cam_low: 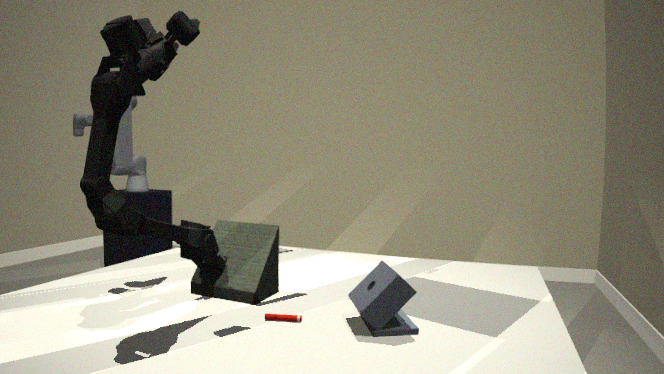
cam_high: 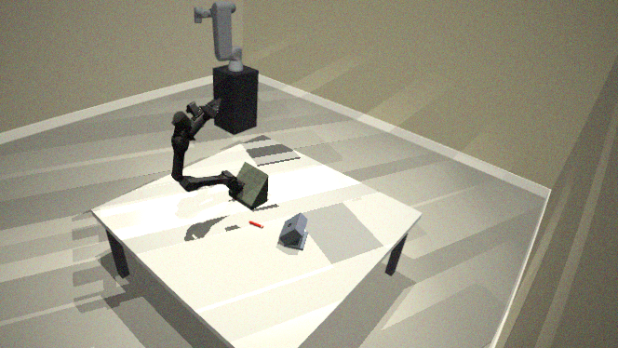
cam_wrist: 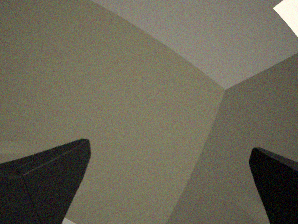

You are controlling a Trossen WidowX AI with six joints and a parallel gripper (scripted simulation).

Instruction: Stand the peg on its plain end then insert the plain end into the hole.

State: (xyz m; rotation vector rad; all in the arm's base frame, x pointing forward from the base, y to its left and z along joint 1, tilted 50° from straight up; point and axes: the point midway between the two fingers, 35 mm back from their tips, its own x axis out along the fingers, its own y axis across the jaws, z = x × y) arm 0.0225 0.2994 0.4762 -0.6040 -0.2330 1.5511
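Right now the peg is 62 cm below my gripper tip, 25 cm ahead of it and 4 cm to the left of it. Also, from my gripper tip: flat base plate (62 cm below, 45 cm ahead, 11 cm to the left); sloped panel (56 cm below, 43 cm ahead, 10 cm to the left).
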